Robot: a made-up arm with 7 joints.
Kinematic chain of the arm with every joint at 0, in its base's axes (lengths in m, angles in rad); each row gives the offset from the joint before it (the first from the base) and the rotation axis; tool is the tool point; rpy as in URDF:
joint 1: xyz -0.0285 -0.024 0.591 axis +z
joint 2: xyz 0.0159 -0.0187 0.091 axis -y
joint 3: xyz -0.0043 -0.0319 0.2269 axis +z
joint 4: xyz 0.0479 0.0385 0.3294 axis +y
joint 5: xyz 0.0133 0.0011 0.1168 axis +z
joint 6: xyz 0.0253 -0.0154 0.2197 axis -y
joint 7: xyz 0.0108 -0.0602 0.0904 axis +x
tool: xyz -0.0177 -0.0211 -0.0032 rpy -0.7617 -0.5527 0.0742
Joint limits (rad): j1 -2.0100..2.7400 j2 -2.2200..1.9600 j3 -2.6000..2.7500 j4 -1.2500..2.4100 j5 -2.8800..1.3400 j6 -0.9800..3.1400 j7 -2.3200..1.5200
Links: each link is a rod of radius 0.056 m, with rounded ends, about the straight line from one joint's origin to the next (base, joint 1, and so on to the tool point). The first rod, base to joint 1, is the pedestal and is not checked.
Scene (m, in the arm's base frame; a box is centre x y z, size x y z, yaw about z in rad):
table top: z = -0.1
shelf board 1: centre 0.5 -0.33 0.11 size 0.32 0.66 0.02 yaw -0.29
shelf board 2: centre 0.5 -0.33 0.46 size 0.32 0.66 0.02 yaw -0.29
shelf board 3: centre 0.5 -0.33 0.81 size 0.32 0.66 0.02 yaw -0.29
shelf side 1: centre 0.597 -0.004 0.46 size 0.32 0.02 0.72 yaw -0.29
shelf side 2: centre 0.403 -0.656 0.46 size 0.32 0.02 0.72 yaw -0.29
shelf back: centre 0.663 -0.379 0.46 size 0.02 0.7 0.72 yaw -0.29
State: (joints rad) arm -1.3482 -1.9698 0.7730 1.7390 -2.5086 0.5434 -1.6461
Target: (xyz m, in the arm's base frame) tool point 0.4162 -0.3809 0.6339
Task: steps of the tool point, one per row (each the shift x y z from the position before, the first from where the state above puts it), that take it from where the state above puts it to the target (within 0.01 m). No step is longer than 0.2 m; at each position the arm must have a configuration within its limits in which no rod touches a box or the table.
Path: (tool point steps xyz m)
1: -0.1001 0.0264 -0.0088
2: -0.0958 0.0320 0.0087
3: 0.0209 -0.0570 0.1859
4: -0.0432 -0.0135 0.1812
5: 0.1112 -0.0375 -0.0101
6: 0.1123 -0.0292 0.0101

